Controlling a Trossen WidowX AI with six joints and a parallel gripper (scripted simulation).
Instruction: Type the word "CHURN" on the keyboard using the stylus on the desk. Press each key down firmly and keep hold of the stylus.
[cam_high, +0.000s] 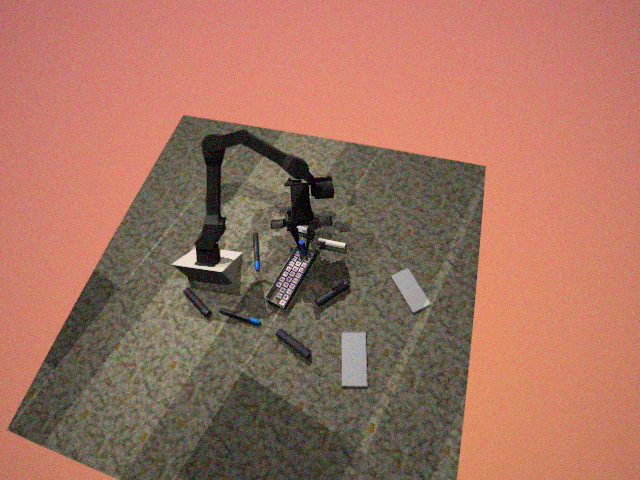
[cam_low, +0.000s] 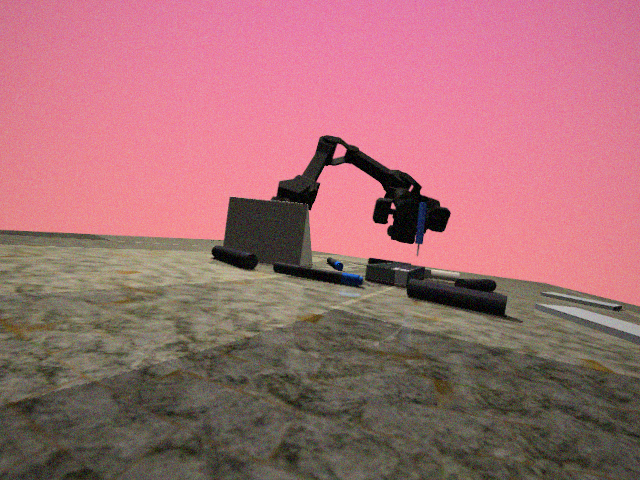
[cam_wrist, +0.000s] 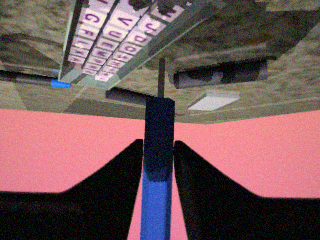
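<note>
My gripper tip is now 8 cm short of the white cylinder, 7 cm to the right of it and 10 cm above it. Round my gripper tip: grey block 2 cm behind, 12 cm to the left, 10 cm below; then blue stylus 1 cm below.
</note>
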